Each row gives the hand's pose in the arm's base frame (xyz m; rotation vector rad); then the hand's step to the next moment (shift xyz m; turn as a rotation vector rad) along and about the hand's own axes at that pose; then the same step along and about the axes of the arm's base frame.
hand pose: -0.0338 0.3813 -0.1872 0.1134 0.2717 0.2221
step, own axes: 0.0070 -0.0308 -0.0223 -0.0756 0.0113 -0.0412
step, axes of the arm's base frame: 0.0066 -0.0264 -0.0274 -0.0847 -0.0033 -0.0187
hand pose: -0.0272 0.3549 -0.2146 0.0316 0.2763 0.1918
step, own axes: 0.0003 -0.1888 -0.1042 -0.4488 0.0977 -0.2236
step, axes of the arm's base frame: 0.0064 -0.1847 -0.1111 -0.5029 0.0105 -0.0891
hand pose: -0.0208 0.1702 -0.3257 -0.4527 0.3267 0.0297
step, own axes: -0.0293 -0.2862 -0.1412 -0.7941 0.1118 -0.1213
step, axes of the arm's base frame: -0.0419 -0.3175 0.0111 -0.8005 0.0828 0.1010
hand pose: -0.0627 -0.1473 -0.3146 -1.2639 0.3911 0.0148
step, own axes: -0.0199 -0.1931 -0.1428 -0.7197 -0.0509 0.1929
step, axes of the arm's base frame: -0.0151 -0.1887 0.1492 -0.6070 0.3089 0.3064
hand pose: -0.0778 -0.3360 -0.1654 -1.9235 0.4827 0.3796
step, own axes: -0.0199 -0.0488 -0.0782 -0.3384 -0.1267 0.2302
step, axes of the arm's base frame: 0.0102 -0.0519 0.0781 -0.2402 0.3101 0.1723
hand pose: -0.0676 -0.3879 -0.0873 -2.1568 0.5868 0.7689
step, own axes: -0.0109 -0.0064 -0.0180 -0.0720 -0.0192 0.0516
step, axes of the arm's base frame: 0.0022 -0.0084 0.0202 -0.0568 0.0633 0.0314
